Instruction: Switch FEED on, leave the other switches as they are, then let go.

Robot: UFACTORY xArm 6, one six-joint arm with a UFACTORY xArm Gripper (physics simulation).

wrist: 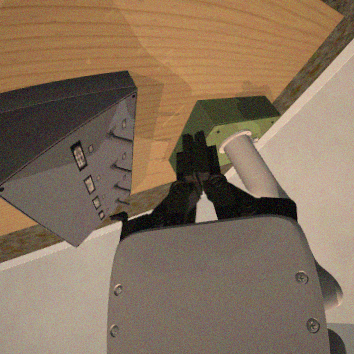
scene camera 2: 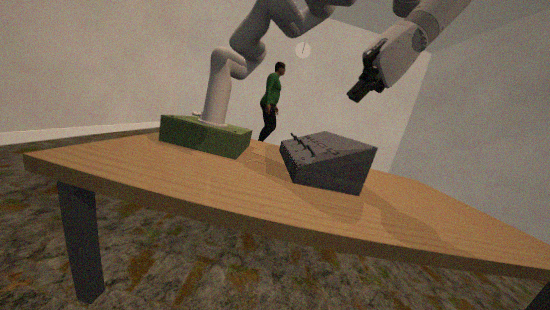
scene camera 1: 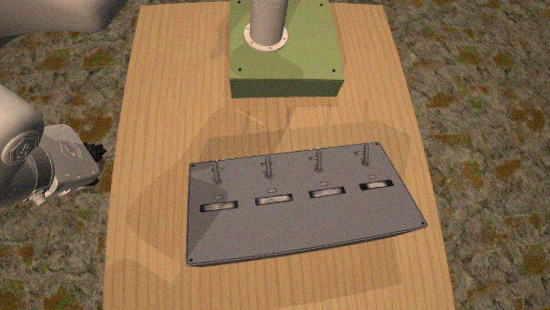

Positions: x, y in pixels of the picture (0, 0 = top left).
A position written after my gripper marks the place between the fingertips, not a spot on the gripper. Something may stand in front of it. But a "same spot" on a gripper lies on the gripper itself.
My gripper shows in the wrist view, in scene camera 2 and in scene camera 1 (99, 152). One and the same spot on my gripper: (wrist: 197, 166) is (scene camera 2: 367, 88).
